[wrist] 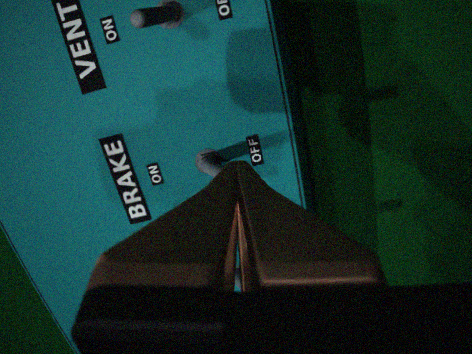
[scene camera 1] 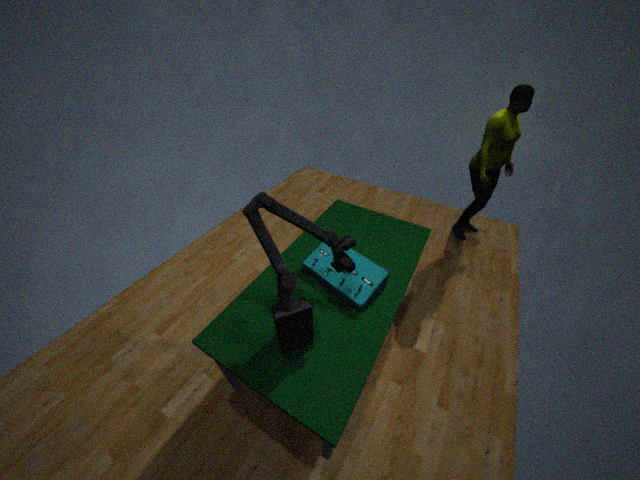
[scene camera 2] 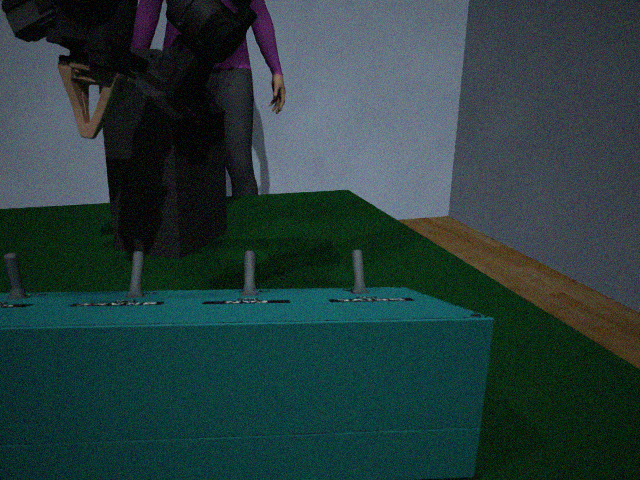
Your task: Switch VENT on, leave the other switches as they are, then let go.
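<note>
I can see a teal switch box, and my own gripper as well. In the wrist view, too, my gripper is there to be seen.
</note>
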